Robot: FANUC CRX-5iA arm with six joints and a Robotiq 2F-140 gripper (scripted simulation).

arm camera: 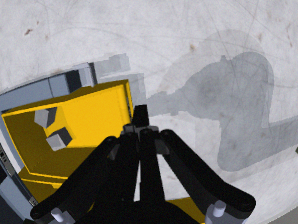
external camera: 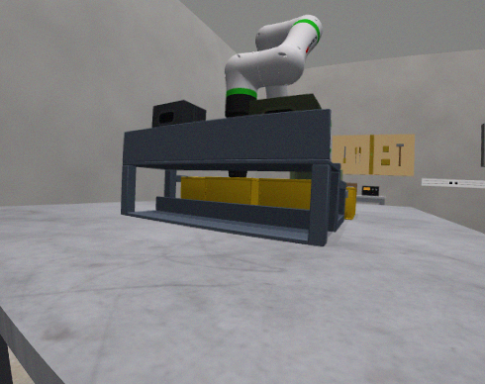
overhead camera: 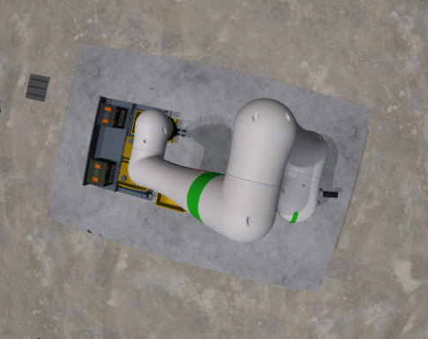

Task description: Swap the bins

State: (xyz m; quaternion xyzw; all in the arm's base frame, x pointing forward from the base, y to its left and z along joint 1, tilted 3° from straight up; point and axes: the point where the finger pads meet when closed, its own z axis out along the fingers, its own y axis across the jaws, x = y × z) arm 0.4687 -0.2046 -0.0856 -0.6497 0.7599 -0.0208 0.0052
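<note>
My hand is 140 mm short of the grey part, 50 mm to the left of it and 30 mm above it. The rest, counted from my hand: dark shelf (200 mm ahead, 80 mm to the left, 20 mm above); then black box (240 mm ahead, 40 mm to the right, 110 mm above).
</note>
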